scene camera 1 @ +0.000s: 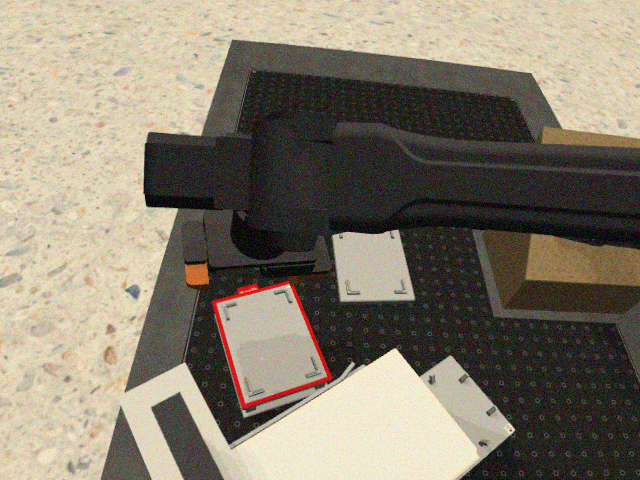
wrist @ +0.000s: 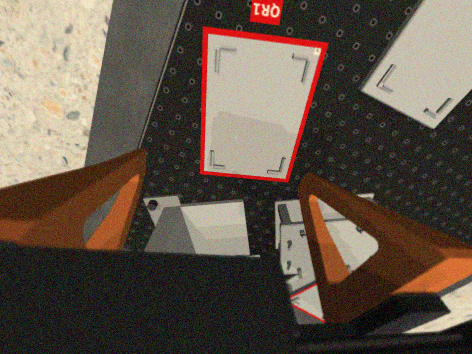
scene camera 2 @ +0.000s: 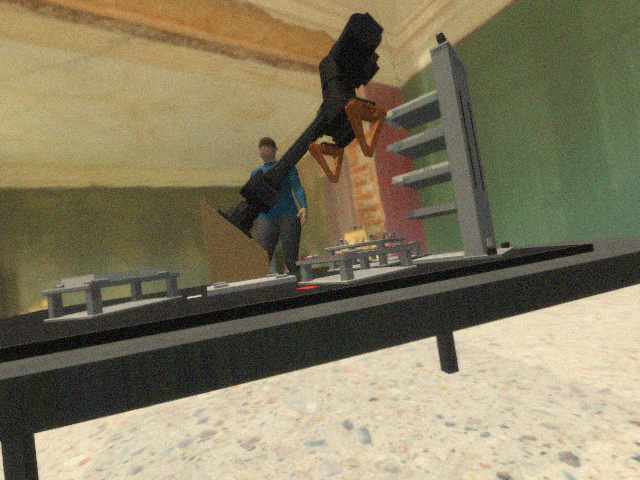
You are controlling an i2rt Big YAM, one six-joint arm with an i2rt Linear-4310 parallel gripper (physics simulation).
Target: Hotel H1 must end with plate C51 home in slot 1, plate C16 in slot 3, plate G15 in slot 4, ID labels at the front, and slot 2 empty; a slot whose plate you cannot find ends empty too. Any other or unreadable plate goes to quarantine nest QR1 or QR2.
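Pixels of known places: gripper, fingertip midpoint: (scene camera 1: 248, 284) (wrist: 230, 170) (scene camera 2: 350, 170); arm's base at its link origin: (scene camera 2: 232, 228).
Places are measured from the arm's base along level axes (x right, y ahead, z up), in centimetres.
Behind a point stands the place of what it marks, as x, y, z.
Note:
My gripper (scene camera 1: 253, 277) {-23.9, 46.7, 1.1} (scene camera 2: 351, 168) {-23.9, 46.7, 1.1} (wrist: 230, 170) {-23.9, 46.7, 1.1} is open and empty, high above the bench. Quarantine nest QR1 (scene camera 1: 230, 356) {-26.9, 48.9, -12.3} (wrist: 204, 105) {-25.3, 49.8, -12.3} has a red rim and four corner brackets; its bare seat shows, with no plate on it. Part of another red-edged nest (wrist: 311, 312) {-52.4, 6.5, -12.3} shows behind the right finger in the wrist view. Hotel H1 (scene camera 2: 461, 155) {-44.7, 46.7, 2.0} is a grey post with several shelves, right of the gripper in scene camera 2. I cannot tell which shelves hold plates. No plate's ID is readable. In scene camera 2 a flat pale piece (scene camera 2: 77, 280) {20.5, 40.2, -10.5} rests on the left raised stand (scene camera 2: 111, 307) {18.9, 34.2, -15.8}.
A low pale nest (scene camera 1: 374, 266) {-6.4, 29.8, -15.1} (scene camera 2: 253, 284) {-5.9, 36.4, -15.5} (wrist: 425, 55) {-7.6, 32.0, -15.1} lies beside QR1. A large cream panel (scene camera 1: 356, 418) {-42.4, 35.9, 16.7} overhangs another pale nest (scene camera 1: 460, 397) {-28.9, 18.8, -10.3} at lower right. A brown box (scene camera 1: 578, 258) {-5.9, -0.9, -6.2} (scene camera 2: 230, 248) {0.4, 8.3, -6.6} stands by the arm. A person (scene camera 2: 281, 198) stands behind the bench.

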